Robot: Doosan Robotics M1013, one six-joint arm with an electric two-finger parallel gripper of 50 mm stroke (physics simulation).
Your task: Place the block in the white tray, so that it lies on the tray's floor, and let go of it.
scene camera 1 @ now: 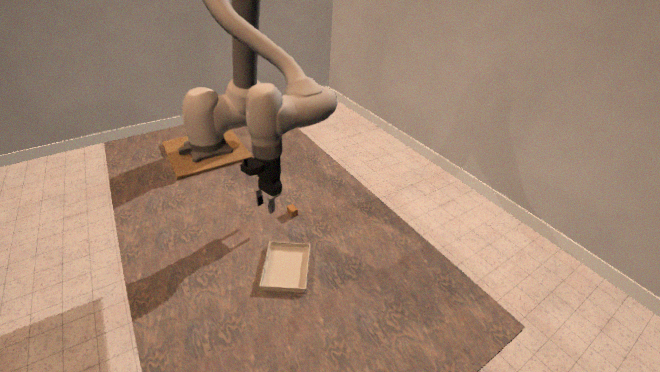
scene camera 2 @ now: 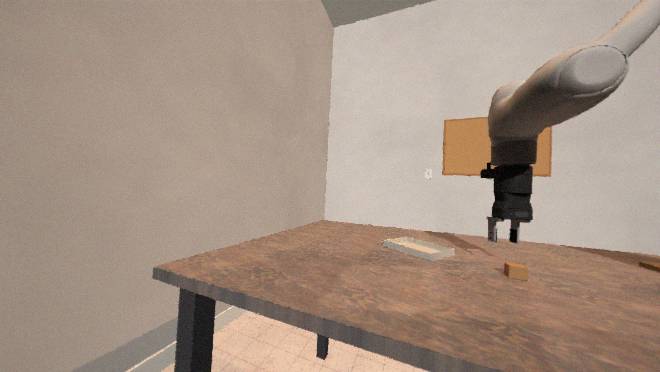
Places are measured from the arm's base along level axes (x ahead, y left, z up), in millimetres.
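Where they show: gripper, fingertip midpoint: [scene camera 1: 266, 208] [scene camera 2: 503, 241]; arm's base, link origin: [scene camera 1: 208, 148].
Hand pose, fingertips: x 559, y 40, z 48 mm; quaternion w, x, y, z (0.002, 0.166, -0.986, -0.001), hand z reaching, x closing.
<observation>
Things, the pixels of their top centre, and the offset from my fingertips. Level surfaces: height alone.
- small orange block, top centre: [scene camera 2: 516, 264] [scene camera 1: 292, 207] dz -34, dx +7, dy +95 mm
- white tray, top centre: [scene camera 1: 286, 263] [scene camera 2: 416, 243] dz -43, dx +213, dy -34 mm
- brown wood-grain table, surface height: dz -63 mm
A small orange block [scene camera 1: 292, 211] [scene camera 2: 516, 271] lies on the brown table, apart from the tray. The white tray [scene camera 1: 283, 289] [scene camera 2: 442, 253] is a shallow rectangular box with low walls, and its floor shows no block on it. My gripper [scene camera 1: 265, 201] [scene camera 2: 503, 237] points down above the table with its two fingers apart, open and with nothing between them. In the scene camera 1 view the fingertips are a little up and left of the block. In the scene camera 2 view they hang higher than the block and slightly left of it.
The brown wood-grain table [scene camera 1: 380, 310] [scene camera 2: 300, 270] carries the block and tray. The arm's base stands on an orange-brown plate [scene camera 1: 187, 167] at the table's far end. An orange board [scene camera 2: 465, 147] hangs on the wall behind the arm. The arm's shadow falls left of the tray.
</observation>
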